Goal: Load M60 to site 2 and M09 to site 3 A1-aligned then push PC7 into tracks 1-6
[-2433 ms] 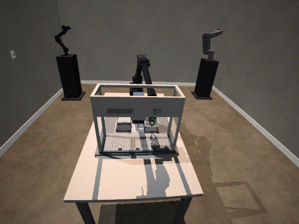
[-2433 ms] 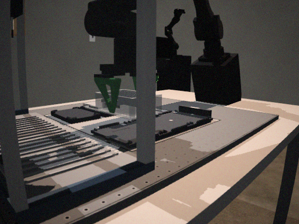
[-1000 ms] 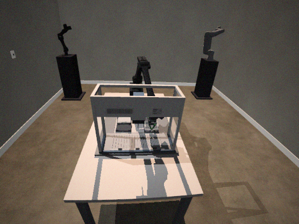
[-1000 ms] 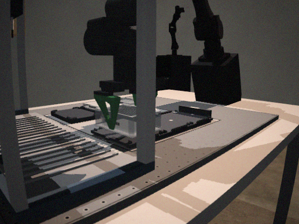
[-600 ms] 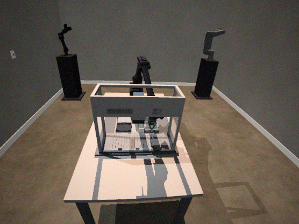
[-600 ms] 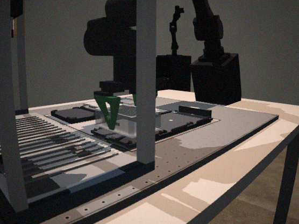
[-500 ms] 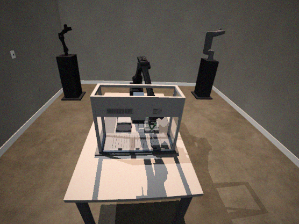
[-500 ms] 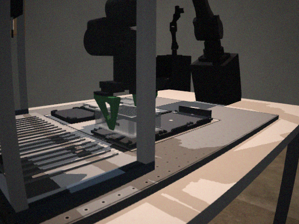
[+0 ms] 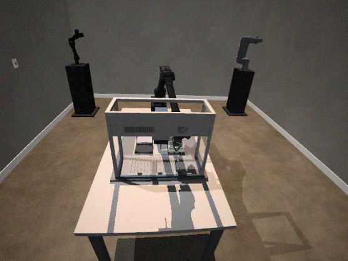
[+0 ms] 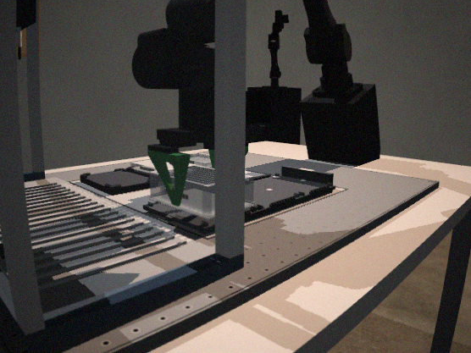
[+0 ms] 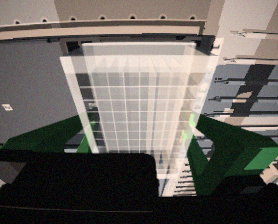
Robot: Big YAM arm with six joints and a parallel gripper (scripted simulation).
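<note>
My gripper is now right at the deep-well block M09. Round my hand: carrier PC7: 110 mm behind, 20 mm below; then nest S3: 10 mm behind, 260 mm to the right, 30 mm below; then grey frame post: 90 mm ahead, 150 mm to the left, 220 mm above.
</note>
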